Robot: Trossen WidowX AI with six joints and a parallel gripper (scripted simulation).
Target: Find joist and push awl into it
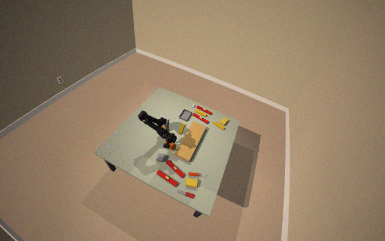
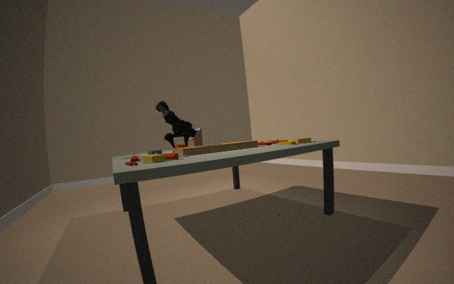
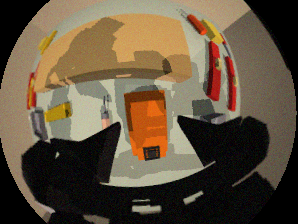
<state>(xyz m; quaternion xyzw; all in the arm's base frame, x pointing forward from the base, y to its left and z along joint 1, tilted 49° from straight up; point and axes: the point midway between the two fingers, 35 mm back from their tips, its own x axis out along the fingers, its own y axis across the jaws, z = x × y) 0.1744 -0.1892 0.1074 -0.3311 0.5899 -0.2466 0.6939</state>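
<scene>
My gripper tip is 30 mm past the orange stud finder and 10 mm below it. From my gripper tip the other things lie so: grey tray (20 mm behind, 520 mm to the left, 20 mm below); grey block (40 mm behind, 170 mm to the right, 20 mm below); awl (90 mm to the left, 30 mm below).
</scene>
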